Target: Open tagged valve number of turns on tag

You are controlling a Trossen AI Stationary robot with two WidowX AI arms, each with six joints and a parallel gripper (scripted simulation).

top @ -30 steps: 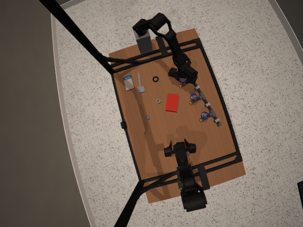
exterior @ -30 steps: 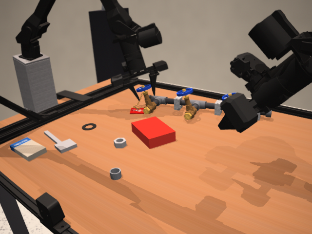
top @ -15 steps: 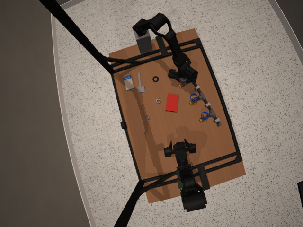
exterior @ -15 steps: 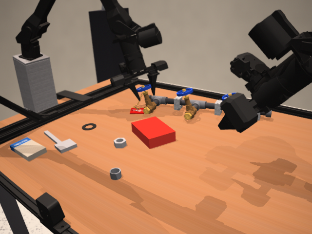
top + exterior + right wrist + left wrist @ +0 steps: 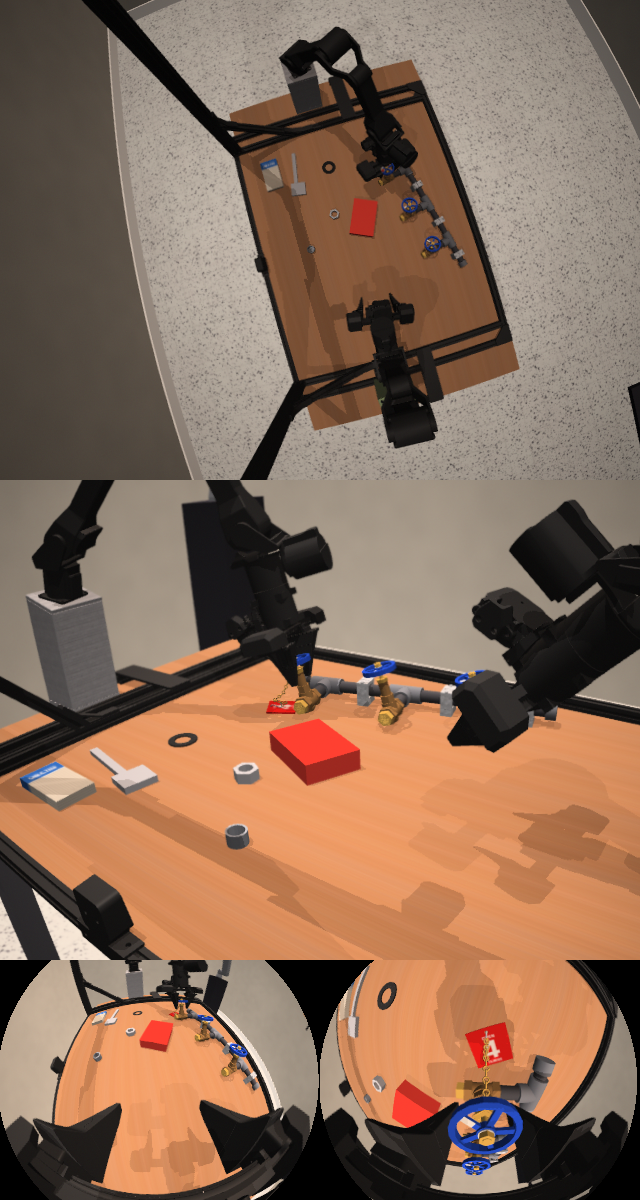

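The red tag lies 1 cm behind my left hand, 4 cm to the left of it and 9 cm below it. From my left hand the other things lie so: box (38 cm behind, 12 cm to the left, 8 cm below); then red block (11 cm behind, 12 cm to the right, 8 cm below); then grey t-shaped piece (30 cm behind, 8 cm to the left, 9 cm below).
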